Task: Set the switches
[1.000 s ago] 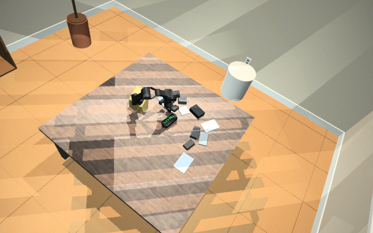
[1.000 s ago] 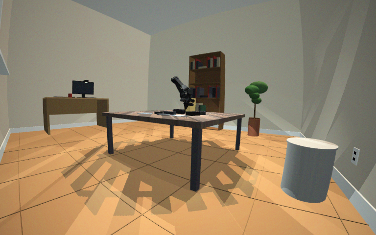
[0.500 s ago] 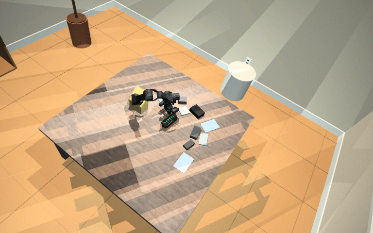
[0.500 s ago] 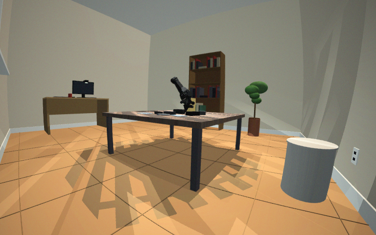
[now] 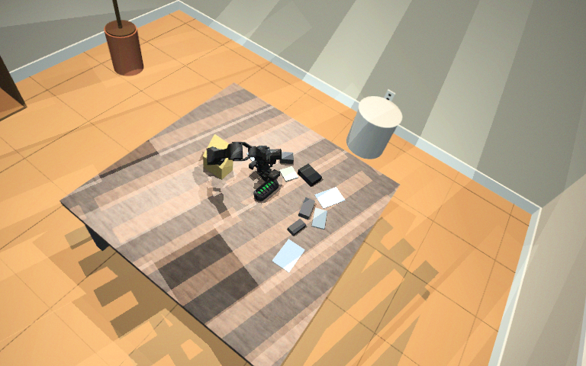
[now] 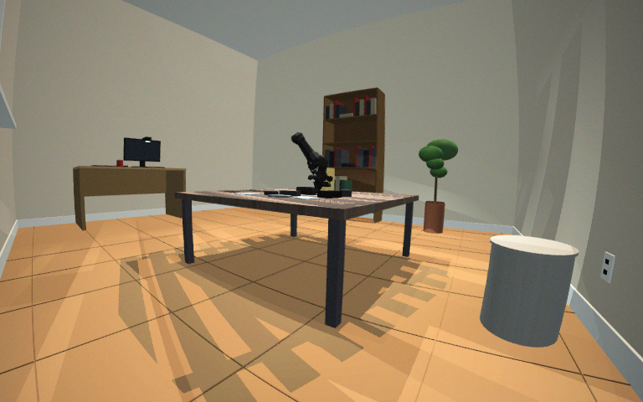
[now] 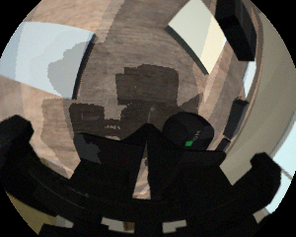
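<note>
The cream card lies 5 cm ahead of my gripper tip and 14 cm to the left of it. The rest, counted from my gripper tip: dark box: 14 cm ahead, 21 cm to the left, 1 cm above; then grey plate: 36 cm ahead, 3 cm to the left.
</note>
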